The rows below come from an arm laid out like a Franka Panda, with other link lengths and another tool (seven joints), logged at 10 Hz.
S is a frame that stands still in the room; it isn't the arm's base.
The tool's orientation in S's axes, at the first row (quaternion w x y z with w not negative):
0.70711 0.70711 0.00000 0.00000
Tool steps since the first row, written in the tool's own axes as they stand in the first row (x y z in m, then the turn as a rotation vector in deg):
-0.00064 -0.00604 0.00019 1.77 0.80 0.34
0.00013 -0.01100 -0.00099 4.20 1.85 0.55
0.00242 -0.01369 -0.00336 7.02 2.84 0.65
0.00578 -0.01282 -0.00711 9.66 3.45 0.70
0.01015 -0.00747 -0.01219 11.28 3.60 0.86
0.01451 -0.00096 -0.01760 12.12 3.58 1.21
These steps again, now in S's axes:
-0.00064 -0.00019 -0.00604 1.77 -0.34 0.80
0.00013 0.00099 -0.01100 4.20 -0.55 1.85
0.00242 0.00336 -0.01369 7.02 -0.65 2.84
0.00578 0.00711 -0.01282 9.66 -0.70 3.45
0.01015 0.01219 -0.00747 11.28 -0.86 3.60
0.01451 0.01760 -0.00096 12.12 -1.21 3.58

